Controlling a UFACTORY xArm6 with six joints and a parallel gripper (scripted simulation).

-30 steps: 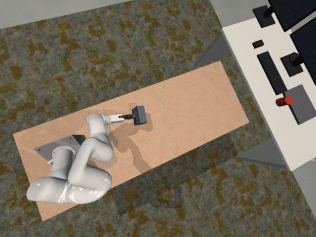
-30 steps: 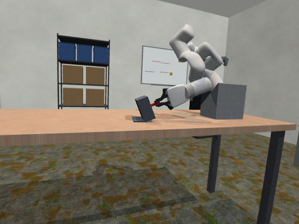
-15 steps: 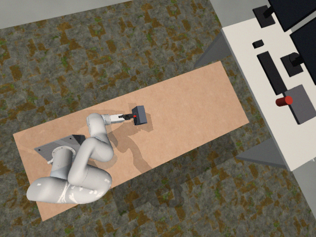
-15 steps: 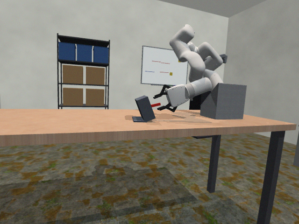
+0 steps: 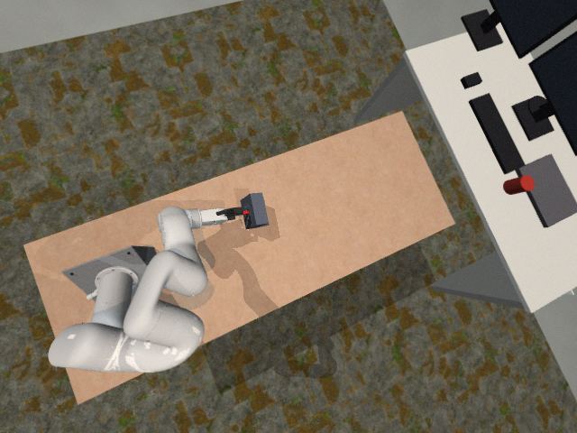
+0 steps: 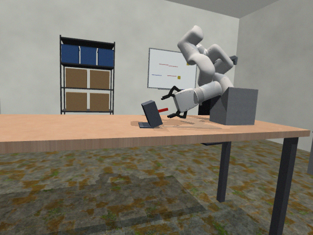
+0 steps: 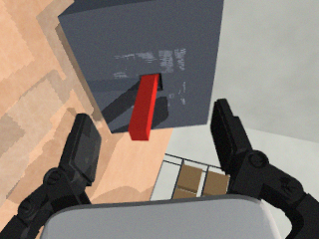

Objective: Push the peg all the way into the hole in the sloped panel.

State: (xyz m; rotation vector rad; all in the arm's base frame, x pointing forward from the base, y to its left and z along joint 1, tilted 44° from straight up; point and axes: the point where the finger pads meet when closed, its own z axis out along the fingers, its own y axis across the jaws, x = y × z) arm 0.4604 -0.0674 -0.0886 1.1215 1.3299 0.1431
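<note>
My gripper is now 3 cm short of the red peg, 1 cm to the left of it and 2 cm above it.
</note>
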